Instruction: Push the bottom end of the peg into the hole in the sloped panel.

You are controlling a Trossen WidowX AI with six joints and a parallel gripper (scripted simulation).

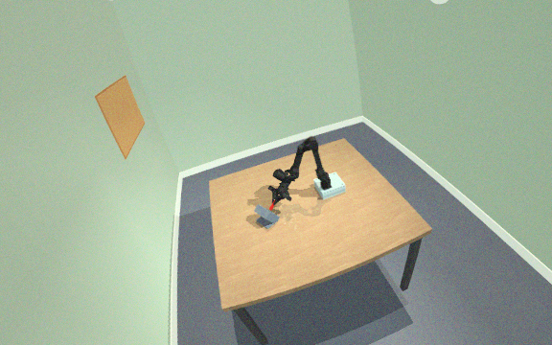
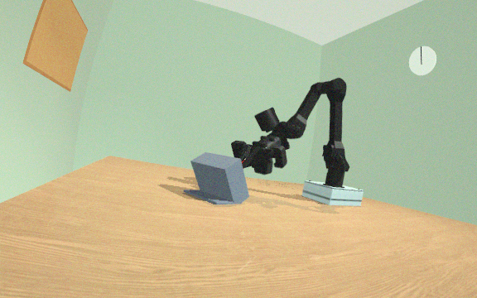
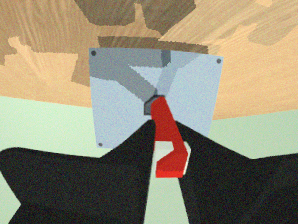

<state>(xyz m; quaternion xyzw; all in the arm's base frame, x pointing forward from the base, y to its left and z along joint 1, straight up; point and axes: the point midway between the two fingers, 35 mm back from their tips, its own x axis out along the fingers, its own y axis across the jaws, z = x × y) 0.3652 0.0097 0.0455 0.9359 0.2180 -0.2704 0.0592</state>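
Right now the sloped panel is 60 mm ahead of my gripper tip, 40 mm below it and 30 mm to the left of it. From my gripper tip the other things lie so: red peg 10 mm to the right, 10 mm behind, 10 mm above.
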